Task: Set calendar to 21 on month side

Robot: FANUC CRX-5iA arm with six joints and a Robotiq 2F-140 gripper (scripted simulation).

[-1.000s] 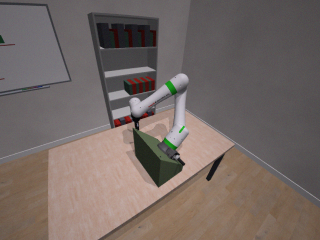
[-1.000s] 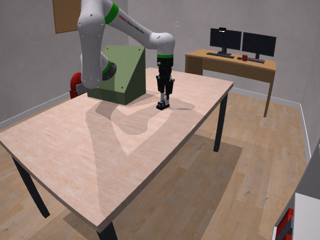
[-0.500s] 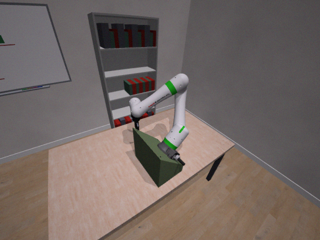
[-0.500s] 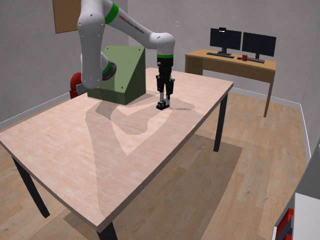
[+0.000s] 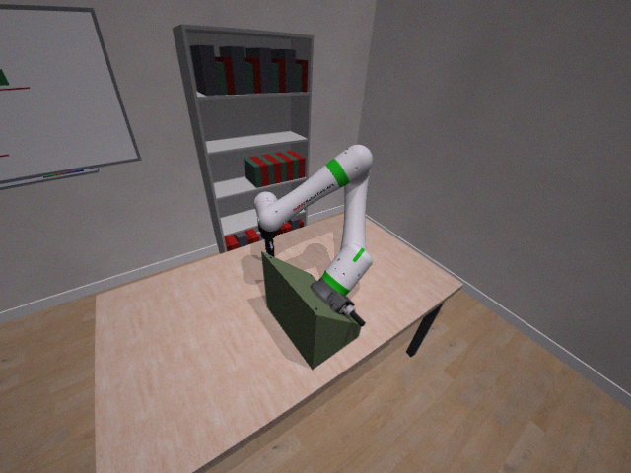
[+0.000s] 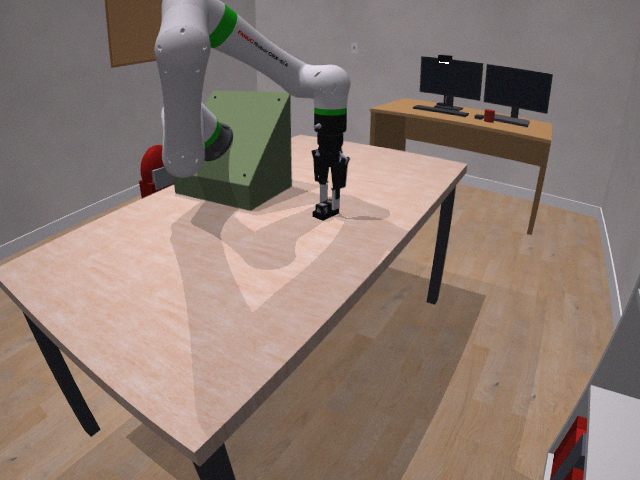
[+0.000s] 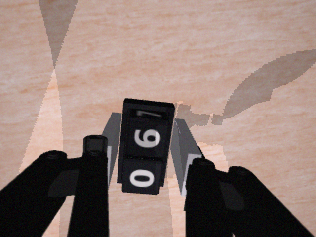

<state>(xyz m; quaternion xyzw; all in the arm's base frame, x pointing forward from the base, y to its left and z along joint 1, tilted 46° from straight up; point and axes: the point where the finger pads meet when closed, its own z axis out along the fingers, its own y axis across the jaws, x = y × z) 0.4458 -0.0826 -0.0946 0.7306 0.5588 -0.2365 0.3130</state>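
Now: hand 50 mm above the black tray, 20 mm to the left of it and 10 mm past it.
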